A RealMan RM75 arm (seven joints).
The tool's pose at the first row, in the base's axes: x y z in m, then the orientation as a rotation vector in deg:
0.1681 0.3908 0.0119 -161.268 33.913 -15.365
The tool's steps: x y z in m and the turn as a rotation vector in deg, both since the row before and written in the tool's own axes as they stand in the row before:
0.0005 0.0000 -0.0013 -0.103 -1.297 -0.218
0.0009 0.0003 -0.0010 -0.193 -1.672 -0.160
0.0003 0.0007 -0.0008 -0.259 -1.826 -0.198
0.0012 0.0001 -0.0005 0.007 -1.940 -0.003
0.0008 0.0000 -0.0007 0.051 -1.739 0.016
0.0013 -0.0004 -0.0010 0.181 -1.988 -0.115
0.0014 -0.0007 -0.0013 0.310 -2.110 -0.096
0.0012 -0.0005 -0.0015 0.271 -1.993 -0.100
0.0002 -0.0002 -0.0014 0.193 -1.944 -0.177
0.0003 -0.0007 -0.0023 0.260 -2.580 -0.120
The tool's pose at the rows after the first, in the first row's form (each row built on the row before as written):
0.1683 0.3903 0.0132 -161.400 33.356 -13.539
0.1688 0.3895 0.0142 -161.556 32.818 -11.149
0.1687 0.3886 0.0148 -161.743 32.204 -8.532
0.1697 0.3879 0.0153 -161.560 31.770 -5.784
0.1704 0.3874 0.0160 -161.311 31.393 -3.336
0.1717 0.3870 0.0171 -160.906 30.747 -0.608
0.1732 0.3868 0.0185 -160.309 30.075 2.244
0.1745 0.3864 0.0200 -159.726 29.425 4.924
0.1748 0.3861 0.0214 -159.206 28.683 7.525
0.1754 0.3859 0.0237 -158.427 27.852 10.978

